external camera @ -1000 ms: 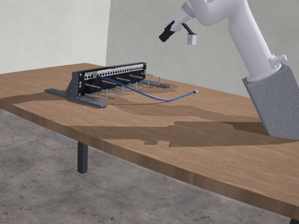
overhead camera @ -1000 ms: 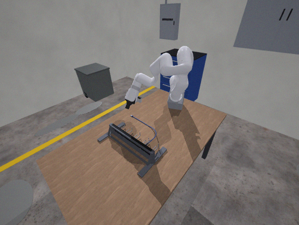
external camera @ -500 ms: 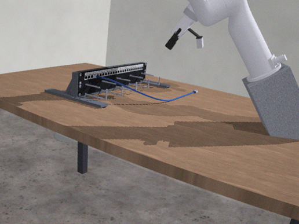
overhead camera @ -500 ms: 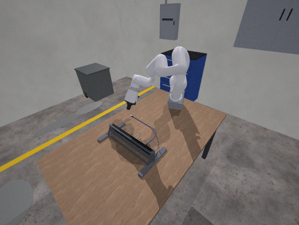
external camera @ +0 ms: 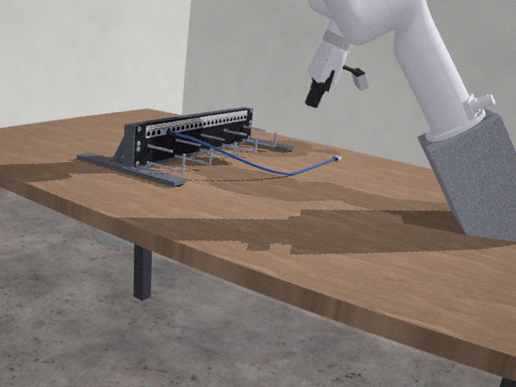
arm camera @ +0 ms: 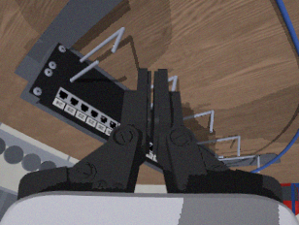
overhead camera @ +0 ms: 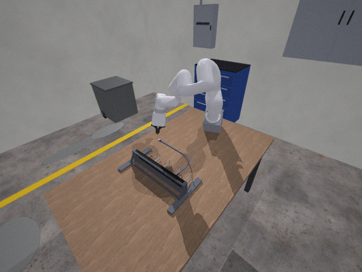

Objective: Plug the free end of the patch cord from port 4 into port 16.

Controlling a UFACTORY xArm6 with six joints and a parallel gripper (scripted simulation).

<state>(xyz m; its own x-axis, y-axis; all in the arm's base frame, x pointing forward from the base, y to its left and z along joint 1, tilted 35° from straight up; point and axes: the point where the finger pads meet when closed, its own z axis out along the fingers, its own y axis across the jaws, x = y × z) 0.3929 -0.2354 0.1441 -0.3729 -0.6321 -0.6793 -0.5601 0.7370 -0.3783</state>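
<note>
Right now my hand is 5 cm past the plug, 8 cm to the left of it and 16 cm above it.
</note>
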